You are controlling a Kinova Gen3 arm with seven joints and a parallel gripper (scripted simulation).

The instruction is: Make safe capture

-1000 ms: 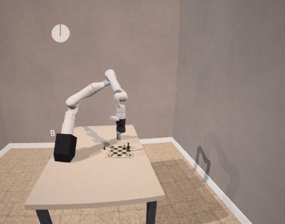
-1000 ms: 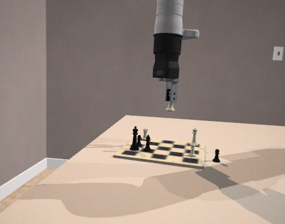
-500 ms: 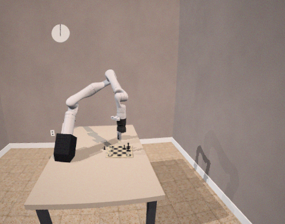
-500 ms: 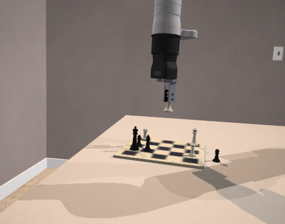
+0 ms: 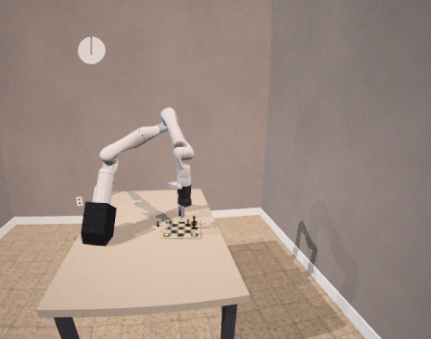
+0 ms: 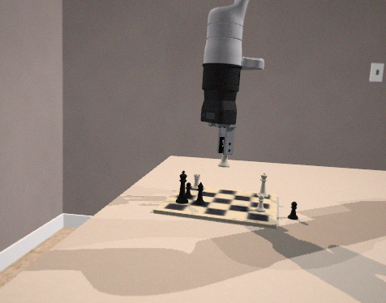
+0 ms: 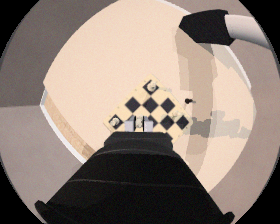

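Now: hand 40 mm to the right of the chessboard and 110 mm above it. From my hand the other things lie so: black bishop (40 mm ahead, 70 mm to the left, 90 mm below); then white king (10 mm below); then white rook (60 mm ahead, 40 mm to the right, 100 mm below).
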